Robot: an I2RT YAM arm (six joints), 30 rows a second.
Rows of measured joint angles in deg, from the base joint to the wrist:
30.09 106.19 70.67 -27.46 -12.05 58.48
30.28 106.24 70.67 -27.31 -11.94 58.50
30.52 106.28 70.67 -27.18 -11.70 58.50
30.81 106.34 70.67 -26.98 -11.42 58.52
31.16 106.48 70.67 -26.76 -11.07 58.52
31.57 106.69 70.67 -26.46 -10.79 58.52
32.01 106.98 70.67 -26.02 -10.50 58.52
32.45 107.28 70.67 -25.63 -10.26 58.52
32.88 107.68 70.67 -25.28 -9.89 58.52
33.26 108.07 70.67 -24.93 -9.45 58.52
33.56 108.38 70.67 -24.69 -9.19 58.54
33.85 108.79 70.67 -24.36 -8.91 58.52
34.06 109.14 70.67 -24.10 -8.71 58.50
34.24 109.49 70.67 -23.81 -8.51 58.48
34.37 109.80 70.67 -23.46 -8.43 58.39
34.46 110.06 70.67 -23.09 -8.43 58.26
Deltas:
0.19 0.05 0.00 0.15 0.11 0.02
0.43 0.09 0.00 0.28 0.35 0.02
0.72 0.15 0.00 0.48 0.63 0.04
1.07 0.29 0.00 0.70 0.98 0.04
1.48 0.50 0.00 1.00 1.26 0.04
1.92 0.79 0.00 1.44 1.55 0.04
2.36 1.09 0.00 1.83 1.79 0.04
2.79 1.49 0.00 2.18 2.16 0.04
3.17 1.88 0.00 2.53 2.60 0.04
3.47 2.19 0.00 2.77 2.86 0.06
3.76 2.60 0.00 3.10 3.14 0.04
3.97 2.95 0.00 3.36 3.34 0.02
4.15 3.30 0.00 3.65 3.54 0.00
4.28 3.61 0.00 4.00 3.62 -0.09
4.37 3.87 0.00 4.37 3.62 -0.22

